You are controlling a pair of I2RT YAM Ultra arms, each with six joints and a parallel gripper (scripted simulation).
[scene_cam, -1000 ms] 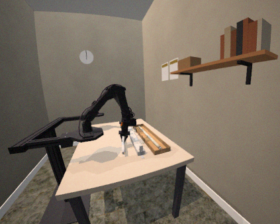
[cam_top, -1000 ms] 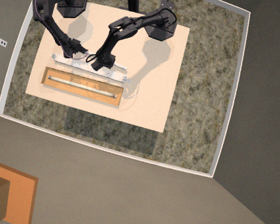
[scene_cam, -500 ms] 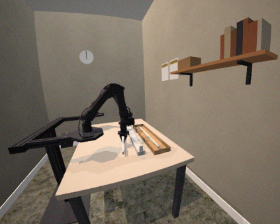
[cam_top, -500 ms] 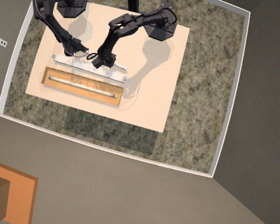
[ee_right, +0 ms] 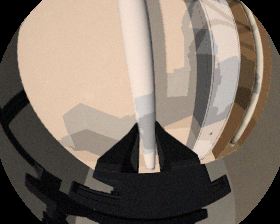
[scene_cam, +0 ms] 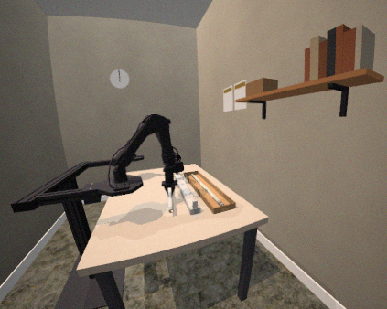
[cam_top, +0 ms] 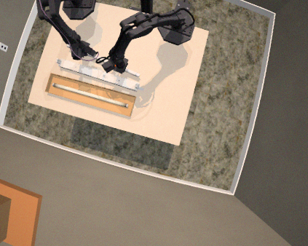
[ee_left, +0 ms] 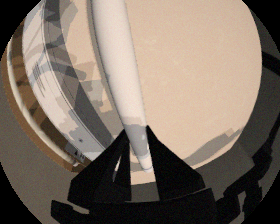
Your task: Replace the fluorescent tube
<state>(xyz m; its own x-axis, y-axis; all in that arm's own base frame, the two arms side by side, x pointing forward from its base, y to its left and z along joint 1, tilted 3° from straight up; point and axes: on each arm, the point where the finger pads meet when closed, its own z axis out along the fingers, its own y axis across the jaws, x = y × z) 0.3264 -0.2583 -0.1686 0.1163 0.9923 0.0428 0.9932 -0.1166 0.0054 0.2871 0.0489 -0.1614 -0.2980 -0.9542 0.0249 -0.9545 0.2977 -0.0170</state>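
My right hand is 2 cm short of the LED tube, 12 cm to the right of it and 1 cm above it. Round my right hand: carton 28 cm ahead, 9 cm to the left, 3 cm below; light fixture 12 cm ahead, 11 cm to the left, 1 cm above; old fluorescent tube 28 cm ahead, 9 cm to the left, 3 cm below.
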